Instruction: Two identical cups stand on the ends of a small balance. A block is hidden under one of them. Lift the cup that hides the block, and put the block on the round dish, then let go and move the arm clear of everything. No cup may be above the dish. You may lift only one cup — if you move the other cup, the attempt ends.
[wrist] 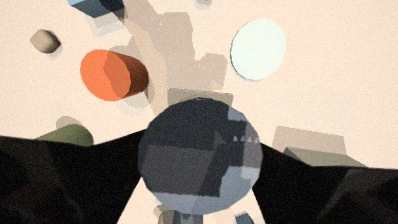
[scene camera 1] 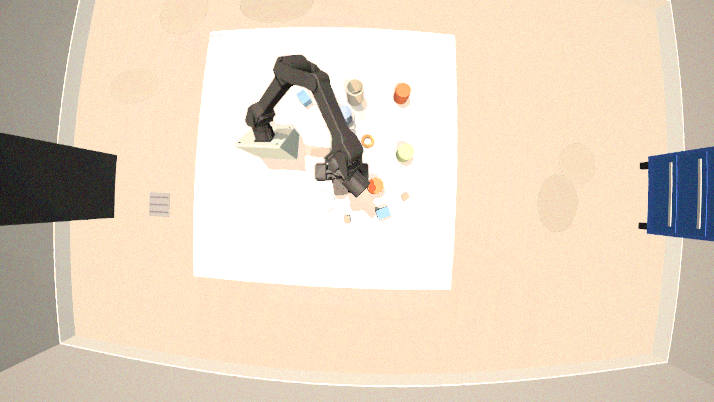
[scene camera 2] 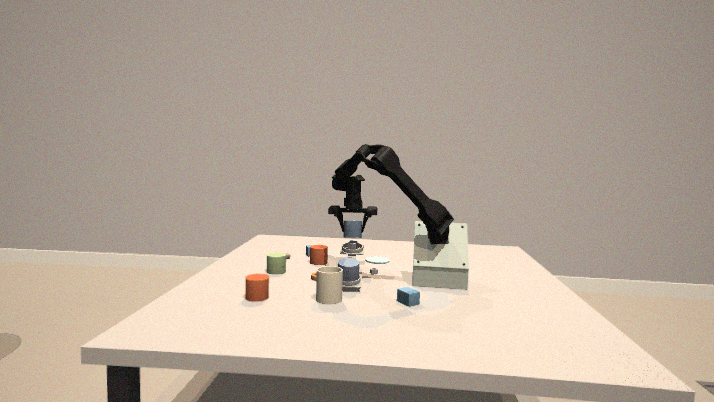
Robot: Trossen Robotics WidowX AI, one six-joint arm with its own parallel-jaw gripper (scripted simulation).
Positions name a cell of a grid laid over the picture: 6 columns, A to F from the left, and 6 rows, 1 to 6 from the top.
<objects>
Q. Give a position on a pale round dish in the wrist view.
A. At D2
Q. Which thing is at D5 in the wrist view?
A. A blue-grey cup.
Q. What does my gripper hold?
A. A blue-grey cup.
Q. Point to a mug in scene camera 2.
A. C5
</objects>
